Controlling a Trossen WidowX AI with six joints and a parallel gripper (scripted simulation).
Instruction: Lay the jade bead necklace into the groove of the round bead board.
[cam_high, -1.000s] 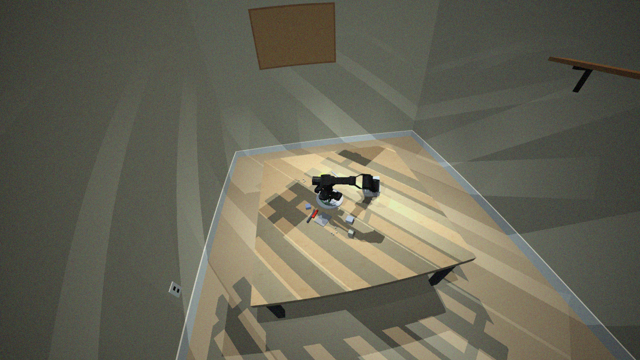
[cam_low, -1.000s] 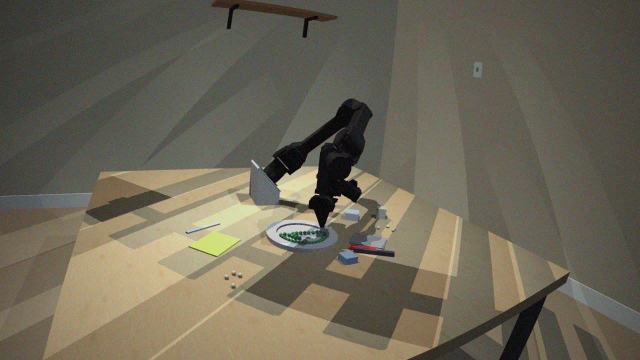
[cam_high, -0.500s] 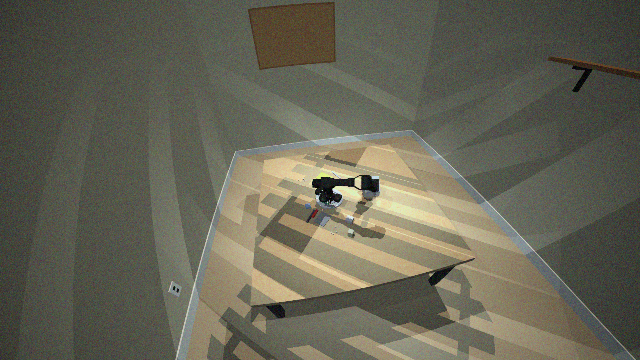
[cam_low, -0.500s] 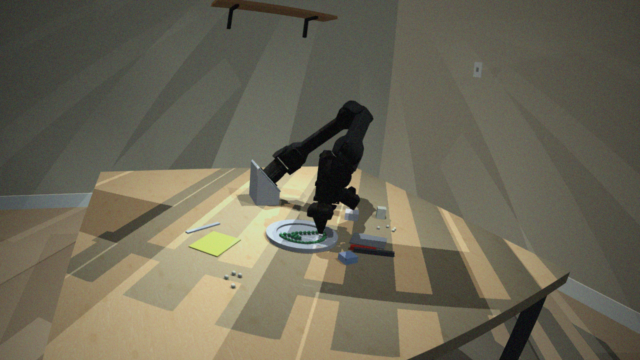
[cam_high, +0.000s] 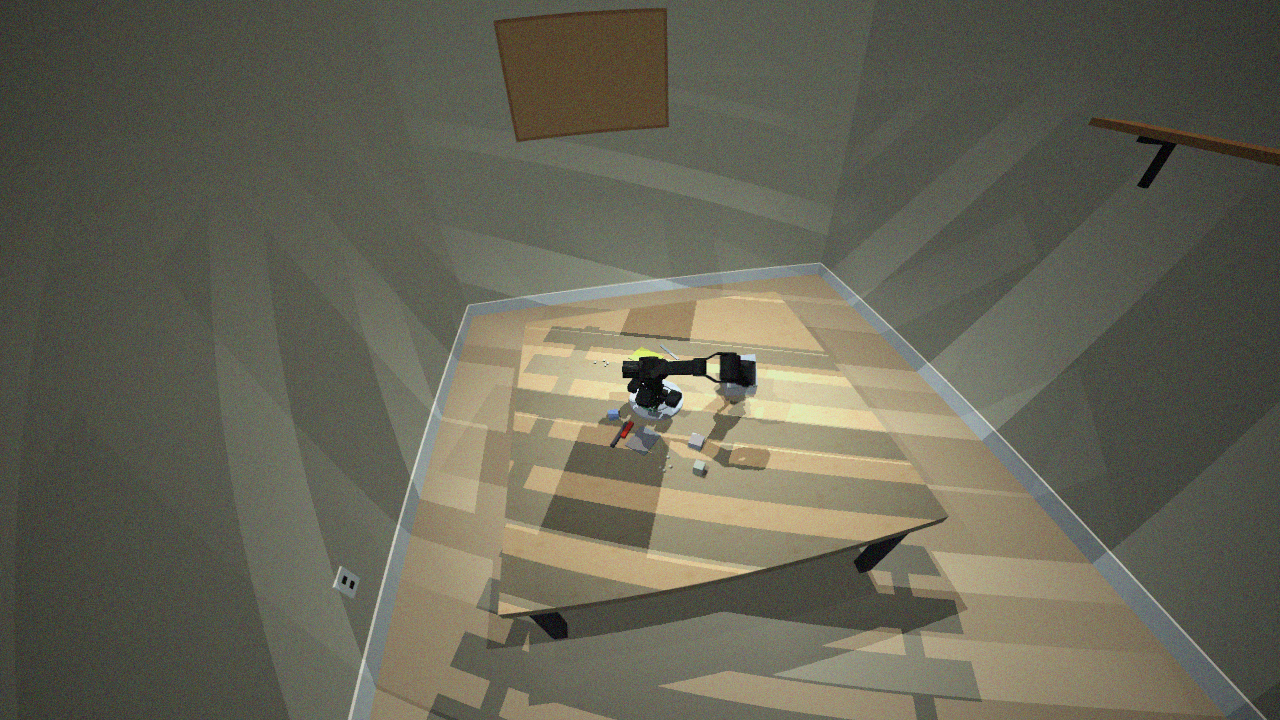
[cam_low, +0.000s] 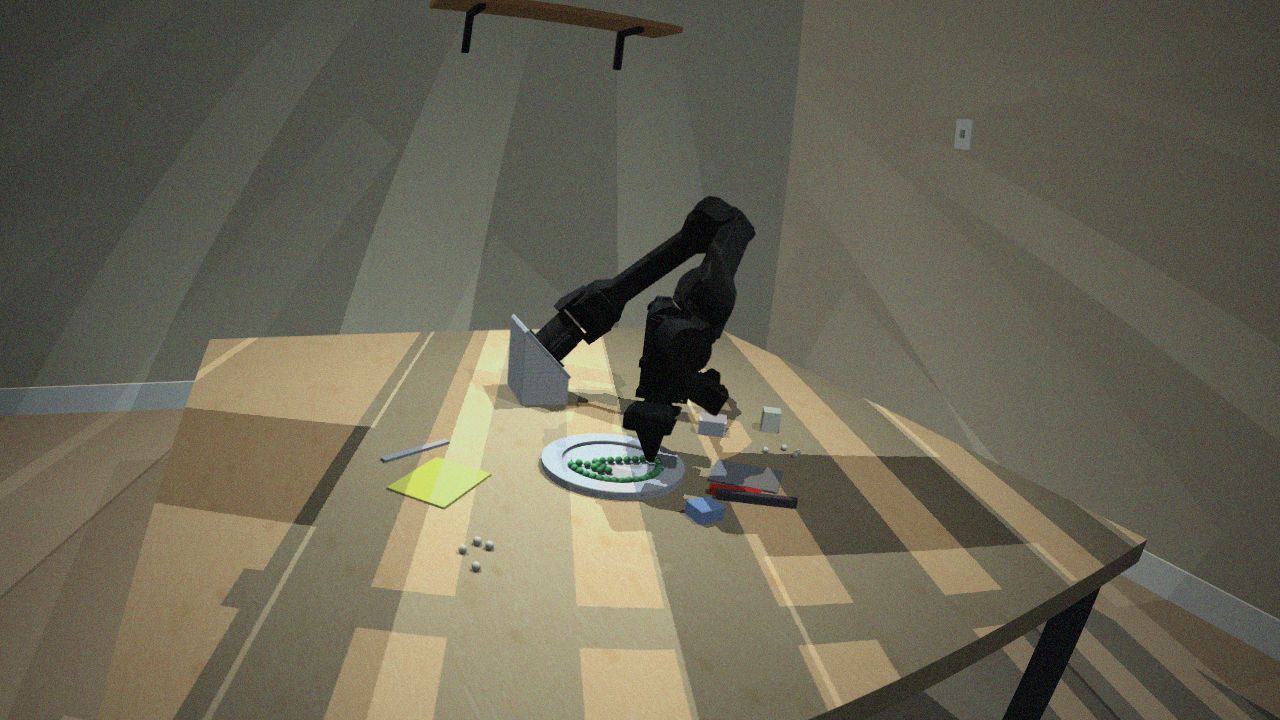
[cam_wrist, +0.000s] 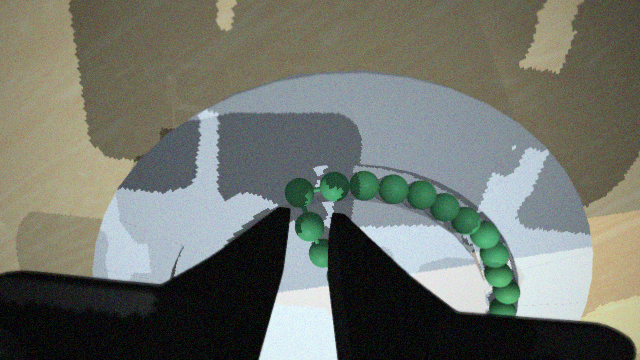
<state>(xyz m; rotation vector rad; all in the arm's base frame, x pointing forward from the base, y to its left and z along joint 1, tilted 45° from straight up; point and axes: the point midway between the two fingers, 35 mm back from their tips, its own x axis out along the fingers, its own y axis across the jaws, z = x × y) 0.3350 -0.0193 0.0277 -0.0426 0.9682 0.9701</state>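
Right now my gripper tip is 5 cm to the left of the round grey bead board, 2 cm past it and 1 cm above it. From my gripper tip the other things lie so: grey plate (12 cm to the left, 8 cm ahead, 1 cm below); blue block (15 cm ahead, 2 cm to the right, 1 cm below); red and black pen (13 cm ahead, 7 cm to the left, 1 cm below).
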